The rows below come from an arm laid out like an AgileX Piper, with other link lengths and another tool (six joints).
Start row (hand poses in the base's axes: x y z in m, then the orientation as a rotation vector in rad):
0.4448, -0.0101, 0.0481, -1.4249, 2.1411, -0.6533
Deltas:
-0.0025, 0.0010, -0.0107, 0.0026, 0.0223, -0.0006
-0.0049, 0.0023, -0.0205, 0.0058, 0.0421, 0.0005
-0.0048, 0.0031, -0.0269, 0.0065, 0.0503, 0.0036
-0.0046, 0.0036, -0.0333, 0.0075, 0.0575, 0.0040
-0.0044, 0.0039, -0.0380, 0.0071, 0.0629, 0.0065
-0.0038, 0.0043, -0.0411, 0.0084, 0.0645, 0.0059
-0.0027, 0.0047, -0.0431, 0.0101, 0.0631, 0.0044
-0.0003, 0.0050, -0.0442, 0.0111, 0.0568, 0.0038
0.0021, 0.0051, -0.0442, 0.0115, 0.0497, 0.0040
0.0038, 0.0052, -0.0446, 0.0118, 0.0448, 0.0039
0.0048, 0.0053, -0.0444, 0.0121, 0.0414, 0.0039
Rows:
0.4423, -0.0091, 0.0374, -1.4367, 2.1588, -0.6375
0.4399, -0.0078, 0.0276, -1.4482, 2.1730, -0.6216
0.4400, -0.0070, 0.0212, -1.4560, 2.1766, -0.6148
0.4402, -0.0065, 0.0148, -1.4602, 2.1817, -0.6091
0.4404, -0.0062, 0.0101, -1.4662, 2.1837, -0.6054
0.4410, -0.0058, 0.0070, -1.4659, 2.1854, -0.6031
0.4421, -0.0054, 0.0050, -1.4627, 2.1857, -0.6026
0.4445, -0.0051, 0.0039, -1.4577, 2.1815, -0.6054
0.4469, -0.0050, 0.0039, -1.4533, 2.1759, -0.6091
0.4486, -0.0049, 0.0035, -1.4500, 2.1723, -0.6118
0.4496, -0.0048, 0.0037, -1.4478, 2.1697, -0.6135

